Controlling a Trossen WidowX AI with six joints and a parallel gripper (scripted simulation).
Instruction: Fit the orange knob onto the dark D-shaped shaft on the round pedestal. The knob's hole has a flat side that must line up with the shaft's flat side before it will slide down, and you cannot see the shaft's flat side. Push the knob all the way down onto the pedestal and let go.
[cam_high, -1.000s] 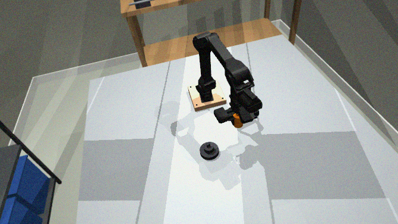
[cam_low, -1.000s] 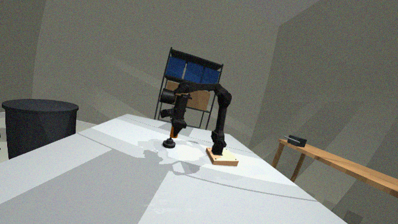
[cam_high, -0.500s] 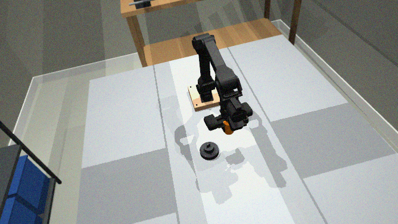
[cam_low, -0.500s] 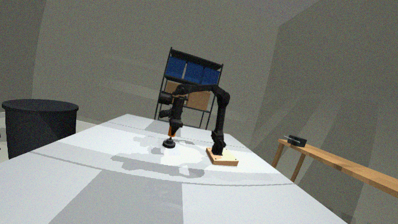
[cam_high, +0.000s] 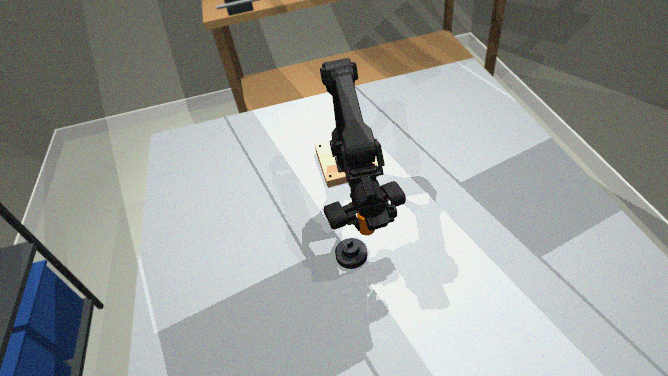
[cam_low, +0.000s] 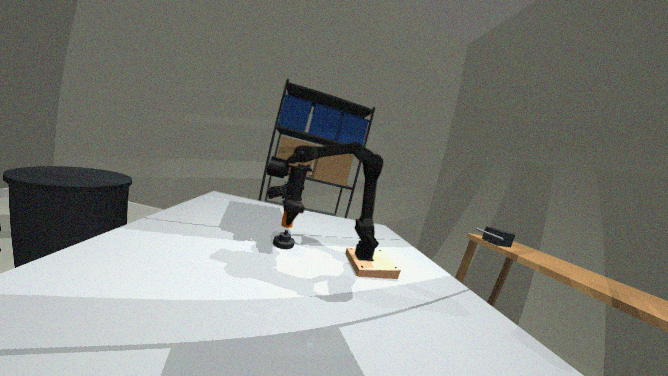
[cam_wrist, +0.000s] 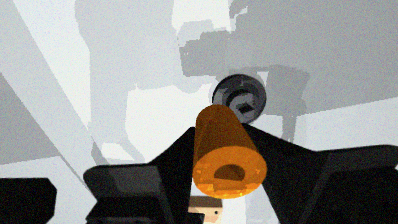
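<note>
The dark round pedestal lies 8 cm below my gripper tip and 5 cm to the right of it. The rest, counted from my gripper tip: orange knob 2 cm above.
</note>
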